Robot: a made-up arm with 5 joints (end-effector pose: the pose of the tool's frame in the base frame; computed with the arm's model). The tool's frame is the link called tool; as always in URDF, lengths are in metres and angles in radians. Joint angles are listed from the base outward.
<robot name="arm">
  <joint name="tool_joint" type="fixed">
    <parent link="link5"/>
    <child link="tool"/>
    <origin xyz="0.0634 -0.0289 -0.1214" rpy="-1.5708 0 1.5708"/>
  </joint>
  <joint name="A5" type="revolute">
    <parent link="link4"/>
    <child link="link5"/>
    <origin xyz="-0.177 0.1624 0.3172" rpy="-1.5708 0 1.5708"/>
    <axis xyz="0 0 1"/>
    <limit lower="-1.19" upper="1.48" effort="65" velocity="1.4"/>
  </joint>
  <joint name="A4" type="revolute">
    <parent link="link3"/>
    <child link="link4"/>
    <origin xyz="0.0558 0.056 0.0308" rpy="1.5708 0 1.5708"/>
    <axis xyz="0 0 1"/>
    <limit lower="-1.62" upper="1.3" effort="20" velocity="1.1"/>
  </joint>
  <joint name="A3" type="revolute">
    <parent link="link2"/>
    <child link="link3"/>
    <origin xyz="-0.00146 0.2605 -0.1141" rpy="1.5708 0 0.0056"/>
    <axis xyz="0 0 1"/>
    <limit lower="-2.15" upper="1.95" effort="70" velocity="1.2"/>
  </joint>
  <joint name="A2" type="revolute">
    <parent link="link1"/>
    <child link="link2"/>
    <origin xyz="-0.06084 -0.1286 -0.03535" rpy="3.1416 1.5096 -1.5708"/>
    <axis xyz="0 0 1"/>
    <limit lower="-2" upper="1.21" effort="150" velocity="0.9"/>
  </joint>
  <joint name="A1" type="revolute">
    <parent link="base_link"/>
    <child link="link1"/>
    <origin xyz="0.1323 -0.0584 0.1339" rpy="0.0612 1.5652 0"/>
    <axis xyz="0 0 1"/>
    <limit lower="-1.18" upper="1.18" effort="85" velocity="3"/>
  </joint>
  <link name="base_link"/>
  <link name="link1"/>
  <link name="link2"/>
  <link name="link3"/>
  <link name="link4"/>
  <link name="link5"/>
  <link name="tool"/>
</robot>
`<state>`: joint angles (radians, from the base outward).
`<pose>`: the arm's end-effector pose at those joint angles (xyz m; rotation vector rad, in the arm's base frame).
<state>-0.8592 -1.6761 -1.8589 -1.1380 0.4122</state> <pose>0.0286 -0.5489 0.5954 -0.8834 0.2951 1.8258</pose>
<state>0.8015 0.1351 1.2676 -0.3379 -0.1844</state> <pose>0.0324 0.0147 0.3061 1.0399 0.5230 -1.1629</pose>
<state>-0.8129 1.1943 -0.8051 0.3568 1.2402</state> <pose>0.0925 -0.2411 0.6797 -0.1413 0.1044 0.5883</pose>
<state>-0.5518 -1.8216 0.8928 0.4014 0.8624</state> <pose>0.1089 -0.1955 -0.0416 -0.1380 -2.4714 -0.5670</pose>
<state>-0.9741 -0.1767 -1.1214 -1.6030 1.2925</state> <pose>-0.2960 -0.1351 0.5934 0.6203 -0.1716 0.0459</pose>
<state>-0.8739 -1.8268 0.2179 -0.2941 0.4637</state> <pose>0.1730 -0.3274 0.0269 -0.0083 -1.9847 0.9449</pose>
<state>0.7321 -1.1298 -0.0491 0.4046 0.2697</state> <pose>-0.0910 -0.1353 -0.3042 0.1950 -1.2821 -0.6272</pose>
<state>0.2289 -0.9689 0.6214 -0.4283 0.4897</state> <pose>-0.0420 0.0290 0.0079 0.7891 -1.4787 -0.7258</pose>
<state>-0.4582 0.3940 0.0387 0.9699 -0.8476</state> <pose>-0.2430 -0.1962 0.6483 -1.4023 1.1452 -0.5392</pose>
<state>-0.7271 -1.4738 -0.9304 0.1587 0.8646</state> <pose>0.0574 -0.5342 0.4072 -0.8019 -1.7175 1.8551</pose>
